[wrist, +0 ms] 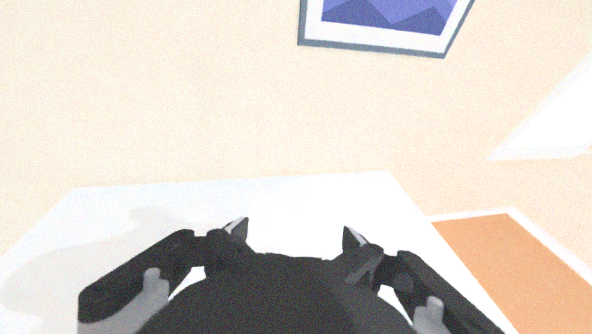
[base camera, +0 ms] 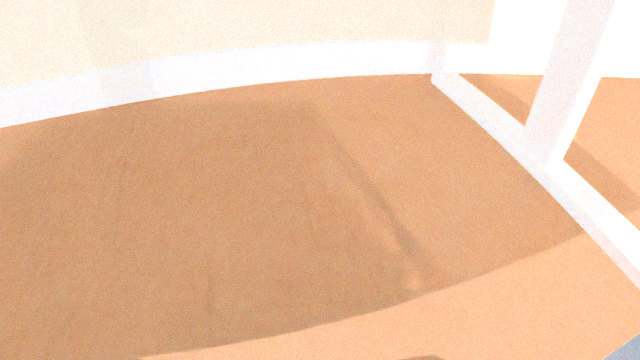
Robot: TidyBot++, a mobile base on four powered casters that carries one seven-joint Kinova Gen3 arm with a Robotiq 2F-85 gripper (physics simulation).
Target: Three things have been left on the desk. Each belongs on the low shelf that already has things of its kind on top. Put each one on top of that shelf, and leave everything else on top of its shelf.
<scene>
I see my gripper (wrist: 295, 231) and a white desk (base camera: 584, 43).
The white desk shows as well in the wrist view (wrist: 91, 231).
</scene>
